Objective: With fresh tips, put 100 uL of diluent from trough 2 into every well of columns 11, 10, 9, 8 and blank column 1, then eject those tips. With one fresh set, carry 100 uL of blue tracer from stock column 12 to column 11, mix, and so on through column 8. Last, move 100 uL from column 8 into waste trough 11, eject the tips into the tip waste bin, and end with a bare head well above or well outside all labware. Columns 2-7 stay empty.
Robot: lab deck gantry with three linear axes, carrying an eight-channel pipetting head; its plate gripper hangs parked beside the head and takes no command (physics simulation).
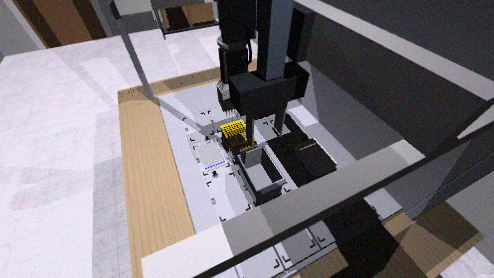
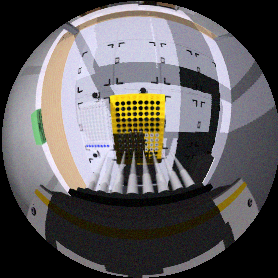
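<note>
The pipetting head (image 1: 227, 92) is raised behind the yellow tip rack (image 1: 223, 127) (image 2: 137, 96). A row of long pale tips (image 1: 231, 114) (image 2: 147, 172) hangs from it, clear of the rack; whether they hold liquid I cannot tell. The rack has empty holes in its far rows and pale tips in nearer rows, partly in shadow. The clear well plate (image 1: 207, 150) (image 2: 95, 120) lies left of the rack, with a blue column (image 1: 215, 165) (image 2: 97, 146) near one end. My parked gripper (image 1: 264, 140) hangs beside the head, fingers apart and empty. The trough liquids cannot be made out.
A grey open bin (image 1: 271, 192) stands in front of the rack. A dark, shadowed box (image 1: 317, 160) stands right of the bin. A frame beam (image 1: 320, 192) crosses the front, and a slanting post (image 1: 132, 60) stands at the back left. A green object (image 2: 38, 127) shows at the left edge.
</note>
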